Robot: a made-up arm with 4 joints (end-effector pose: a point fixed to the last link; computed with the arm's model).
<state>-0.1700 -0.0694 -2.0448 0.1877</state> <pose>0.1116 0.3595 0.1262 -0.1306 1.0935 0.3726</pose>
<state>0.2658 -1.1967 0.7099 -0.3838</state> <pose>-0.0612 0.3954 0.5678 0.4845 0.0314 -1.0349</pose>
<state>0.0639 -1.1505 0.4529 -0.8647</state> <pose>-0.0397 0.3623 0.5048 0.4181 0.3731 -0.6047</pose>
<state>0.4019 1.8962 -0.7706 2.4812</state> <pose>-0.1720 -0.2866 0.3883 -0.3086 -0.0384 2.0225</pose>
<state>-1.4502 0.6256 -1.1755 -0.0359</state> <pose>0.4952 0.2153 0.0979 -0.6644 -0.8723 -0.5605</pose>
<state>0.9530 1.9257 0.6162 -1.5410</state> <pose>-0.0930 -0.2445 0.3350 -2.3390 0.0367 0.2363</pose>
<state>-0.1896 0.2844 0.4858 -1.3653</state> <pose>0.0705 0.2624 -0.0181 -0.6457 -0.3383 -0.8592</pose>
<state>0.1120 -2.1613 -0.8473 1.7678</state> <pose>-0.1661 0.1192 0.5977 2.0548 0.3945 -1.4056</pose>
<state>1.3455 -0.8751 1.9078 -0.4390</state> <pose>0.1166 0.5090 0.5766 -0.2348 -0.6661 -1.3412</pose>
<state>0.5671 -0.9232 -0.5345 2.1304</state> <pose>-0.1763 0.3847 0.4484 1.8012 -0.7849 -1.6032</pose>
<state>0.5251 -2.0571 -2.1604 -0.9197</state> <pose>0.2316 0.1701 0.7356 1.0100 -0.1221 2.1346</pose>
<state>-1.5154 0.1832 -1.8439 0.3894</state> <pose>0.3947 0.3085 0.1833 -0.5251 -0.5759 0.0518</pose>
